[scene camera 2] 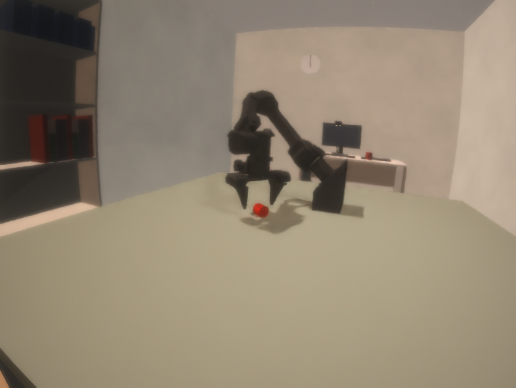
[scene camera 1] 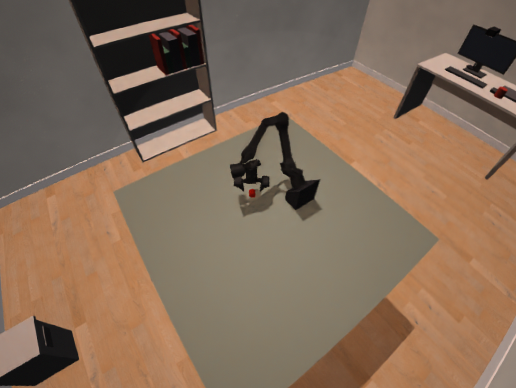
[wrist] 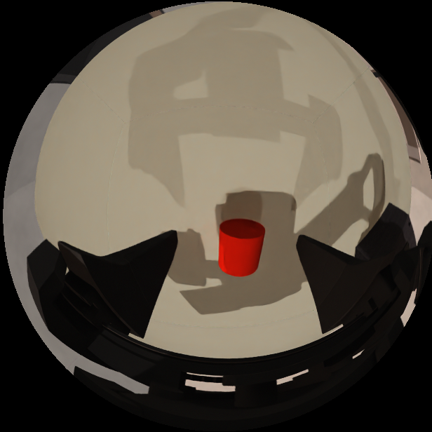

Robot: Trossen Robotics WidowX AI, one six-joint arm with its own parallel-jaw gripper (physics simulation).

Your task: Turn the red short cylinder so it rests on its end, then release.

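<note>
The red short cylinder (scene camera 1: pixel 252 193) (scene camera 2: pixel 260 210) (wrist: pixel 240 249) lies on its side on the grey-green mat (scene camera 1: pixel 280 280) (scene camera 2: pixel 280 300) (wrist: pixel 80 165). In the wrist view one flat end faces the top of the picture and its round side shows below. My gripper (scene camera 2: pixel 258 205) (wrist: pixel 240 239) is open, fingers pointing down, with its fingertips a little above the mat. The cylinder shows between and just beyond the two spread fingers, apart from both. No thing is held.
The arm's base (scene camera 1: pixel 303 194) (scene camera 2: pixel 329 192) stands on the mat to the right of the cylinder in both scene views. A bookshelf (scene camera 1: pixel 173 139) stands beyond the mat at the back left. A desk (scene camera 1: pixel 440 62) (scene camera 2: pixel 400 164) with a monitor stands farther off. The arm casts shadows around the cylinder.
</note>
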